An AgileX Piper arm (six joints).
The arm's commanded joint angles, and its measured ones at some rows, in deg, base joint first. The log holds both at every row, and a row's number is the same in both.
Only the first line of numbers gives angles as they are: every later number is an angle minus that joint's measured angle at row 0.
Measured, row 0: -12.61, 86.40, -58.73, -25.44, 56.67, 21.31
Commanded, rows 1 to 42: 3.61, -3.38, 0.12, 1.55, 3.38, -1.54; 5.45, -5.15, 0.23, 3.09, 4.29, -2.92; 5.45, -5.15, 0.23, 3.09, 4.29, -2.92; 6.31, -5.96, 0.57, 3.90, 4.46, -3.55; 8.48, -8.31, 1.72, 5.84, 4.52, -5.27; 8.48, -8.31, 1.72, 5.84, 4.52, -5.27; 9.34, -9.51, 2.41, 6.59, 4.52, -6.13; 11.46, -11.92, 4.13, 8.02, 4.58, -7.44; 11.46, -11.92, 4.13, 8.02, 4.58, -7.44; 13.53, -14.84, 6.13, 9.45, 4.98, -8.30; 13.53, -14.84, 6.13, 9.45, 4.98, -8.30; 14.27, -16.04, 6.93, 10.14, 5.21, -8.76; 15.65, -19.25, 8.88, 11.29, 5.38, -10.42; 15.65, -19.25, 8.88, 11.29, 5.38, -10.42; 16.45, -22.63, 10.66, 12.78, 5.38, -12.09; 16.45, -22.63, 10.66, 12.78, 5.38, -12.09; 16.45, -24.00, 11.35, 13.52, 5.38, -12.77; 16.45, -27.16, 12.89, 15.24, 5.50, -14.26; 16.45, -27.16, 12.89, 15.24, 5.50, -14.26; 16.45, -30.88, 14.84, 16.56, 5.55, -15.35; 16.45, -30.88, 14.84, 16.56, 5.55, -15.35; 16.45, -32.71, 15.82, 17.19, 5.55, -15.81; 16.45, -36.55, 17.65, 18.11, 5.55, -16.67; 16.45, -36.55, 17.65, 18.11, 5.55, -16.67; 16.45, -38.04, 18.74, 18.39, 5.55, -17.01; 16.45, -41.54, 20.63, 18.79, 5.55, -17.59; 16.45, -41.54, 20.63, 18.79, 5.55, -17.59; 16.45, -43.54, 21.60, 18.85, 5.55, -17.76; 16.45, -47.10, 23.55, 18.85, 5.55, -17.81; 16.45, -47.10, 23.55, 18.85, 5.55, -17.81; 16.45, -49.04, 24.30, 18.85, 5.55, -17.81; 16.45, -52.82, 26.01, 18.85, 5.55, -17.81; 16.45, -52.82, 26.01, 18.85, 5.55, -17.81; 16.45, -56.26, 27.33, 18.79, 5.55, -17.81; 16.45, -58.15, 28.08, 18.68, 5.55, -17.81; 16.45, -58.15, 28.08, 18.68, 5.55, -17.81; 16.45, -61.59, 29.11, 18.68, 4.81, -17.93; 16.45, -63.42, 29.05, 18.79, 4.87, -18.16; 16.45, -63.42, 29.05, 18.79, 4.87, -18.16; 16.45, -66.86, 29.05, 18.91, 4.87, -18.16; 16.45, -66.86, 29.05, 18.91, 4.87, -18.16; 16.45, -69.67, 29.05, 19.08, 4.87, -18.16
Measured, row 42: 16.45, -65.77, 28.82, 18.97, 5.55, -17.59
